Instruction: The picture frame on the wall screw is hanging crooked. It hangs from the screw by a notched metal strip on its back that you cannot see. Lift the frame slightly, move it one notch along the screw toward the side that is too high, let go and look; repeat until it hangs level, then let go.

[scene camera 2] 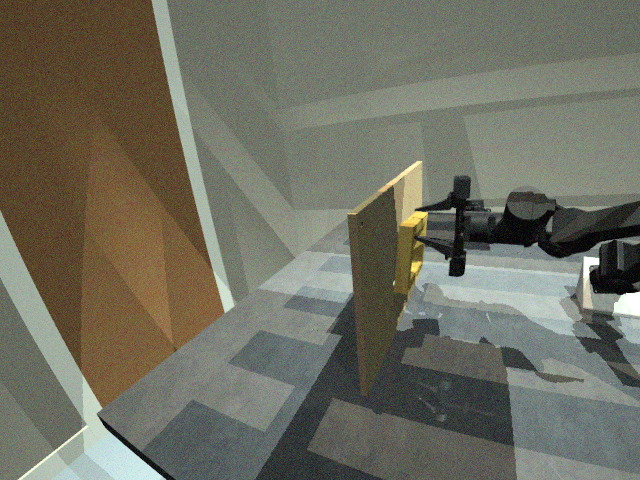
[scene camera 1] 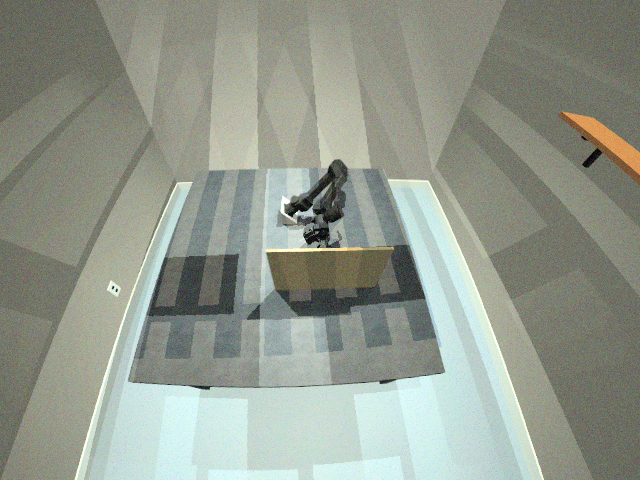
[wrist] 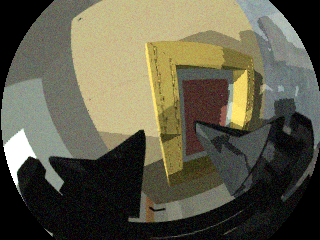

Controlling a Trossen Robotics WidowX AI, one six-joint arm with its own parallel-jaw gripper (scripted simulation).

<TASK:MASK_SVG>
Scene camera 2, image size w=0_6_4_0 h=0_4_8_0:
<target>my gripper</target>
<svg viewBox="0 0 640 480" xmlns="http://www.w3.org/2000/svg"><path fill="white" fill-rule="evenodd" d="M465 175L454 176L454 190L448 193L446 199L431 205L415 208L415 211L423 212L447 211L451 208L456 208L454 242L451 242L452 239L415 236L415 239L443 254L445 260L451 258L448 276L460 277L465 272L466 251L463 251L463 242L499 244L502 228L502 212L491 212L490 208L484 208L484 200L469 199L471 178Z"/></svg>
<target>yellow picture frame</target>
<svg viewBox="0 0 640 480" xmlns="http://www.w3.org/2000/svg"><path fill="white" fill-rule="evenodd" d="M416 211L415 214L399 225L395 280L393 284L394 292L407 295L416 276L422 269L425 244L416 240L415 236L426 235L428 213Z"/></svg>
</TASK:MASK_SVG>
